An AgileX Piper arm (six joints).
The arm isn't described. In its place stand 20 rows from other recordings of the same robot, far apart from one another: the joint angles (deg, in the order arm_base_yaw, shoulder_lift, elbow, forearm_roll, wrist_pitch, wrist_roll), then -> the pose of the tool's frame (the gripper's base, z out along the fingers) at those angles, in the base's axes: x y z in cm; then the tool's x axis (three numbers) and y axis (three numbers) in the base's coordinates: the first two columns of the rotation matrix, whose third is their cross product.
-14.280, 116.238, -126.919, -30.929, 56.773, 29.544 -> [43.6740 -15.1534 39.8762 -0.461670 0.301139 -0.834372 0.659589 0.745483 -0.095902]
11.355, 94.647, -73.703, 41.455, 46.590, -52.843 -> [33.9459 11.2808 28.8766 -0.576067 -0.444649 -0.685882 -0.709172 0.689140 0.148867]
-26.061, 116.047, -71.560, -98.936, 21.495, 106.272 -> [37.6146 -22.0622 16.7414 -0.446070 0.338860 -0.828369 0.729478 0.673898 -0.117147]
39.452, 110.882, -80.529, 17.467, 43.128, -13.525 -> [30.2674 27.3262 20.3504 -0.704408 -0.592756 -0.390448 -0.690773 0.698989 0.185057]
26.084, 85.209, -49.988, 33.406, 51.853, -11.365 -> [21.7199 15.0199 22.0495 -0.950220 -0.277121 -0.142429 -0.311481 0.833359 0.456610]
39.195, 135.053, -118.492, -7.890, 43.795, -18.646 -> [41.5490 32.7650 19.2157 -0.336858 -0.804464 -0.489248 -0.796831 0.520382 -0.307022]
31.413, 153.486, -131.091, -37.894, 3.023, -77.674 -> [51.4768 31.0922 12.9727 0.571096 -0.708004 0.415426 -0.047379 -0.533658 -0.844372]
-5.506, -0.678, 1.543, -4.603, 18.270, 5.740 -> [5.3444 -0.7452 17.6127 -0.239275 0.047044 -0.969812 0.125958 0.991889 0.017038]
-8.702, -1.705, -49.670, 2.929, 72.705, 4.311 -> [-7.4089 1.5831 34.8629 -0.267036 0.132143 -0.954584 0.129480 0.986492 0.100339]
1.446, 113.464, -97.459, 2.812, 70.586, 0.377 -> [41.1286 1.4594 25.0450 -0.989361 -0.002089 -0.145463 -0.009330 0.998750 0.049114]
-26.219, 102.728, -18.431, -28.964, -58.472, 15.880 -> [23.5098 -7.3909 11.3487 -0.370006 0.177577 -0.911900 0.063321 0.984100 0.165944]
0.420, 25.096, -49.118, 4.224, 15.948, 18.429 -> [5.7838 0.2266 43.9247 0.199244 0.383930 -0.901609 -0.111758 0.922956 0.368324]
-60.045, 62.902, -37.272, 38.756, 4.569, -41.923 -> [11.9300 -19.7921 28.6949 -0.252208 0.324022 -0.911812 0.829643 0.557411 -0.031398]
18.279, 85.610, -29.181, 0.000, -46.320, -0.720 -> [26.6859 8.8147 21.7070 -0.080669 -0.039880 -0.995943 -0.314683 0.949114 -0.012516]
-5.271, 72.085, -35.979, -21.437, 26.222, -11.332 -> [22.4171 -3.5439 21.8631 -0.799987 -0.432712 -0.415668 -0.264881 0.876289 -0.402437]
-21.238, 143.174, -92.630, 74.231, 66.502, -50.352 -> [44.8265 -8.8048 5.5977 -0.908100 0.391100 -0.149650 0.061962 0.478933 0.875662]
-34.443, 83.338, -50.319, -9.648, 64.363, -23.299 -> [18.5227 -14.3705 21.9678 -0.987130 0.123407 0.101709 0.111287 0.986844 -0.117281]
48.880, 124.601, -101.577, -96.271, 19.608, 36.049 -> [36.4801 37.1726 25.3471 0.346959 -0.851495 -0.393161 -0.400976 0.244285 -0.882918]
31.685, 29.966, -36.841, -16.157, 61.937, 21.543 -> [7.4080 1.9467 30.3934 -0.713343 -0.168931 -0.680150 -0.208411 0.977740 -0.024263]
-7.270, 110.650, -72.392, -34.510, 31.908, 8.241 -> [39.3645 -7.7689 17.8985 -0.899997 -0.245950 -0.359881 -0.075736 0.901285 -0.426555]
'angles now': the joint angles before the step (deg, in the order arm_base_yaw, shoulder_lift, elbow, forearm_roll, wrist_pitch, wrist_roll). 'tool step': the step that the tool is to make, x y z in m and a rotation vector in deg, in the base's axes. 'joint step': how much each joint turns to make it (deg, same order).
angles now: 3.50 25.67 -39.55 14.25 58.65 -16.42
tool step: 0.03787 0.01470 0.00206 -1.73 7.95 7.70
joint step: 6.87 12.08 -3.66 0.13 -0.07 -1.24
